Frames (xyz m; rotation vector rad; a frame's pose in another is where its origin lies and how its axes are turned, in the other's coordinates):
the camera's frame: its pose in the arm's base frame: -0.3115 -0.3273 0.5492 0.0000 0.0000 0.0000
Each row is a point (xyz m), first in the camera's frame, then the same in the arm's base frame.
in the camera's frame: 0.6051 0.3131 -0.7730
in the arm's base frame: 0.2936 -0.0142 -0.2238
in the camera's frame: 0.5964 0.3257 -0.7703
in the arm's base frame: 0.2849 -0.0016 -0.2211
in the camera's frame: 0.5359 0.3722 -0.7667
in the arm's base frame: 0.2244 0.0449 -0.2175
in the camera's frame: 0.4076 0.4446 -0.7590
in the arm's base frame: 0.0961 0.1173 -0.2098
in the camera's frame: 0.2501 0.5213 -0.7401
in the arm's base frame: -0.0614 0.1940 -0.1909
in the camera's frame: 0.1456 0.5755 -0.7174
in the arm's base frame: -0.1659 0.2482 -0.1682
